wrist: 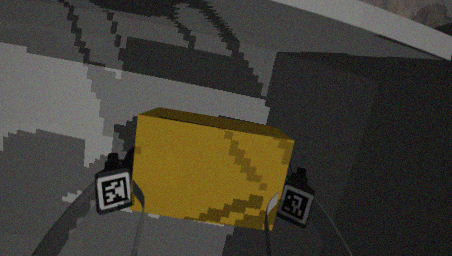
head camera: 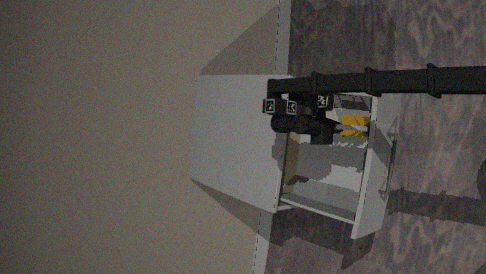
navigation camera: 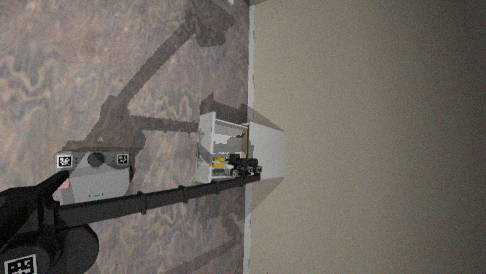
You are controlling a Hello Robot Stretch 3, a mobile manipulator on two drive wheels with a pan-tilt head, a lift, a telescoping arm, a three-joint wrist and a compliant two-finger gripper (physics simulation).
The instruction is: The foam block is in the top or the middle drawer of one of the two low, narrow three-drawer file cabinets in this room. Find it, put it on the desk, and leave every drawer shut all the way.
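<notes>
The yellow foam block is inside an open drawer, near its front panel and one side wall. The drawer stands far out of the low light-grey file cabinet. My gripper points down into the drawer and is shut on the block, with one fingertip against each short end. Whether the block's underside touches the drawer bottom is hard to tell. The desk and the second cabinet do not show in these views.
My telescoping arm reaches across the drawer's side to the cabinet. My base stands on the wood-patterned floor in front of the drawer. The beige wall is behind the cabinet.
</notes>
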